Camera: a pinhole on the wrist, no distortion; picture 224 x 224 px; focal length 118.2 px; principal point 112.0 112.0 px. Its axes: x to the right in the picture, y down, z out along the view. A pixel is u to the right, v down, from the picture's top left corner.
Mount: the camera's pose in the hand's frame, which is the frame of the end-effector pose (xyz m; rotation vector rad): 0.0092 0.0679 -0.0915 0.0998 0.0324 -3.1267
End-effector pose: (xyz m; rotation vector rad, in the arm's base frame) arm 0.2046 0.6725 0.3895 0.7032 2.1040 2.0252
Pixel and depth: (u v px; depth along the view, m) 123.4 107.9 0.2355
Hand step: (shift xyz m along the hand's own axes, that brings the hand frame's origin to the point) -0.0286 0.0708 0.1422
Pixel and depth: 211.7 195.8 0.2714
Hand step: -0.2339 -0.1330 0.1608
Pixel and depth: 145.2 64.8 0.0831
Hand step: -0.0198 0.0990 -0.0094
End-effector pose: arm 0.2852 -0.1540 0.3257 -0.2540 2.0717 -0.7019
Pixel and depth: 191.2 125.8 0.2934
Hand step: -0.2052 0.0250 0.1880
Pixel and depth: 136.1 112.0 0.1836
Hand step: -0.0398 0.0636 0.0893
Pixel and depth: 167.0 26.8 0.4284
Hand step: -0.2212 0.3651 0.3295
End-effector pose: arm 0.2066 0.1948 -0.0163 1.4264 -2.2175 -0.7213
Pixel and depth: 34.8 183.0 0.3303
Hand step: 0.2062 -0.1347 0.2478
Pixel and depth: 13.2 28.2 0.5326
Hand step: 0.4143 0.4397 0.4760
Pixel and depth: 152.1 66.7 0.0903
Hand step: -0.0276 0.1002 -0.0027
